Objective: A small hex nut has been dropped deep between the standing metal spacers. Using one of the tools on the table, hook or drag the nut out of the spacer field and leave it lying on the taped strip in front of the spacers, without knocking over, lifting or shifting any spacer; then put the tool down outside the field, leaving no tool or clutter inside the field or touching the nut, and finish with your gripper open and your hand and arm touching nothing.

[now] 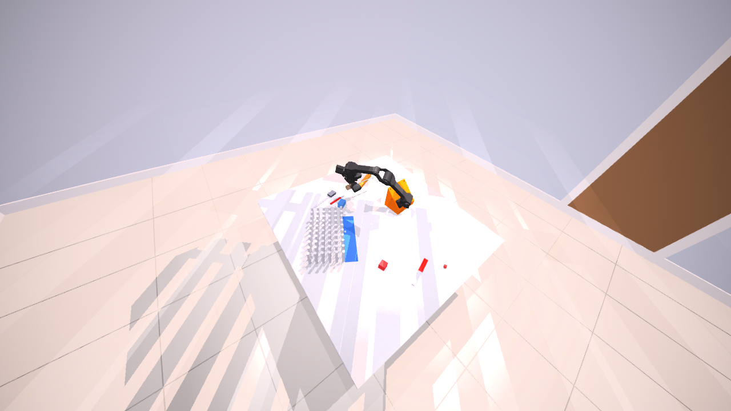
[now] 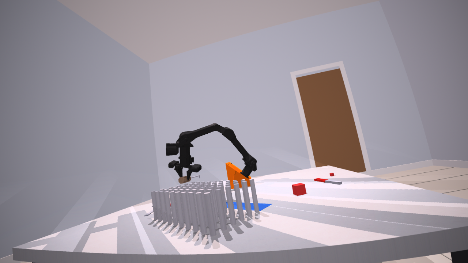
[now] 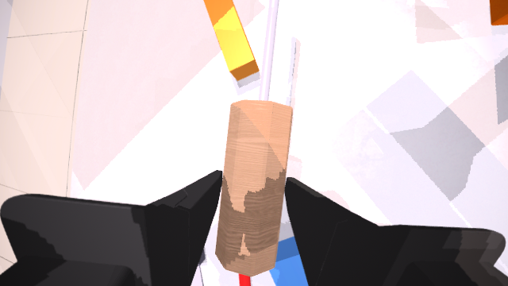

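Right now the thin red stick is 8 cm ahead of my gripper tip, 4 cm to the right of it and 11 cm below it. Also, from my gripper tip: blue block 12 cm ahead, 3 cm to the left, 9 cm below; blue taped strip 27 cm ahead, 29 cm to the left, 11 cm below; yellow bar 21 cm behind, 7 cm to the right, 10 cm below.
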